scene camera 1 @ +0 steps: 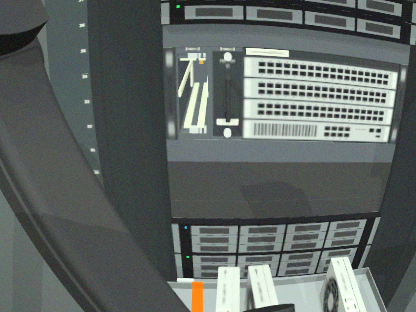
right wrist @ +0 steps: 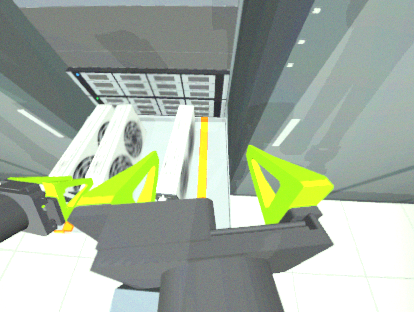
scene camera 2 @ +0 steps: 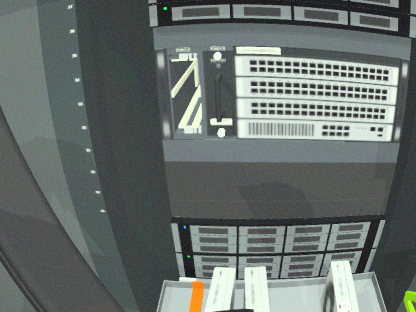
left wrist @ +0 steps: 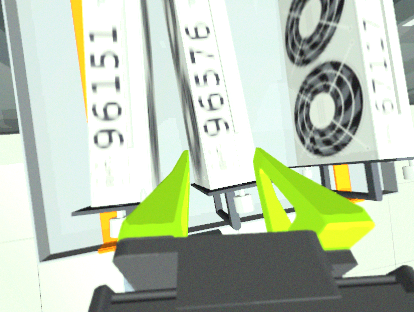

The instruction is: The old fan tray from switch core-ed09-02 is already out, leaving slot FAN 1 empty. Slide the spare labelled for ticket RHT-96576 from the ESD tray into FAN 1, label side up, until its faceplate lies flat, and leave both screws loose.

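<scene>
The spare marked 96576 (scene camera 1: 262,287) (scene camera 2: 256,287) (left wrist: 210,90) (right wrist: 107,140) stands on edge in the ESD tray (scene camera 1: 376,287) (scene camera 2: 378,295) (left wrist: 30,150) (right wrist: 226,165), number up, the middle one of three. My left gripper (left wrist: 221,155) is open partway, its fingers on either side of the spare's near end by the black faceplate; gaps show in the left wrist view, and contact cannot be told. The faceplate's dark handle and white screw show between the fingers. My right gripper (right wrist: 203,152) is open wide and empty, apart from the spares. FAN 1 (scene camera 1: 194,100) (scene camera 2: 187,100) is an empty slot showing pale inner strips.
Spare 96151 (scene camera 1: 228,290) (scene camera 2: 221,287) (left wrist: 107,90) (right wrist: 82,140) stands close left; spare 67117 (scene camera 1: 345,285) (scene camera 2: 344,287) (left wrist: 380,75) (right wrist: 177,145) stands farther right. A fan tray (scene camera 1: 227,95) (scene camera 2: 218,95) fills the slot beside FAN 1. The left arm (scene camera 1: 60,165) (scene camera 2: 30,240) crosses the picture's left.
</scene>
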